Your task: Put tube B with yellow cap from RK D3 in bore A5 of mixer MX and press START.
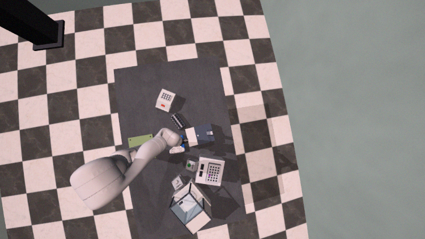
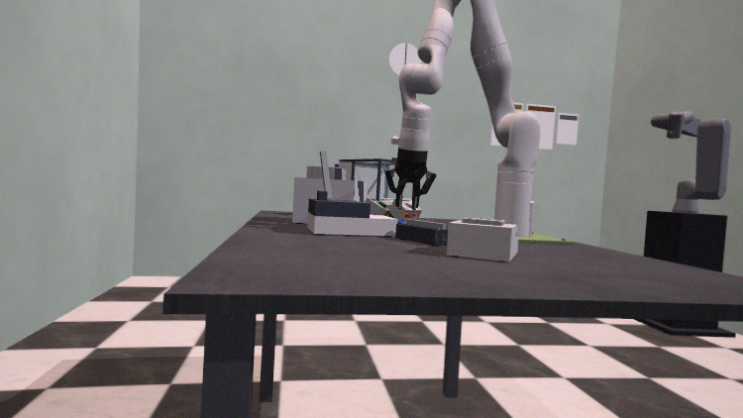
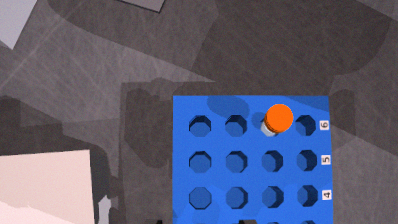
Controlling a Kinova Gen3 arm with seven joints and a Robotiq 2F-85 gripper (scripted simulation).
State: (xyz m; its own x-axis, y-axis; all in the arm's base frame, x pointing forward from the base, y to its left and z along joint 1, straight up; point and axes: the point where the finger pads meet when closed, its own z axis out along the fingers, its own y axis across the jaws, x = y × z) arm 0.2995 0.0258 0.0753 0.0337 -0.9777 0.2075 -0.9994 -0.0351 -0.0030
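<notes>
My hand is 30 mm past the blue tube rack RK, 10 mm to the left of it and 70 mm above it. The rest, counted from my hand: print key: 70 mm behind, 290 mm to the right, 10 mm below; then green start key: 40 mm ahead, 180 mm to the right, 10 mm below; then magnet block: 10 mm behind, 170 mm to the left, 60 mm below.
</notes>
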